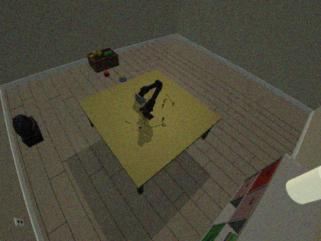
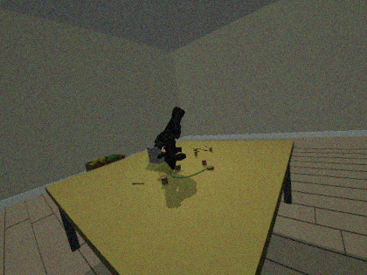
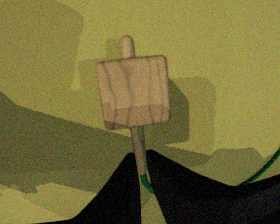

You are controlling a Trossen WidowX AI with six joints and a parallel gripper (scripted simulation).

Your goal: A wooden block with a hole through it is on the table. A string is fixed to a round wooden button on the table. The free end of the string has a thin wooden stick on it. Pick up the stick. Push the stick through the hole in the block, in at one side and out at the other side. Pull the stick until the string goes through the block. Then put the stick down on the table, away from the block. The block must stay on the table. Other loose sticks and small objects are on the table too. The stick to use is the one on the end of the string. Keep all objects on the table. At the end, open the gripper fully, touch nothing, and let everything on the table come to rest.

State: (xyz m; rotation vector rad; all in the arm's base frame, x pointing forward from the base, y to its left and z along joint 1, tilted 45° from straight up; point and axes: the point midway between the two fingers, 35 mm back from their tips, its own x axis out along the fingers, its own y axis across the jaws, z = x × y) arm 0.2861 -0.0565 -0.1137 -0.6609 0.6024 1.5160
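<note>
The thin wooden stick is 1 cm to the left of my gripper tip. Round my gripper tip: wooden block 4 cm to the left; then round wooden button 19 cm ahead, 11 cm to the left, 1 cm below; then wooden cylinder 16 cm to the left, 12 cm ahead.
</note>
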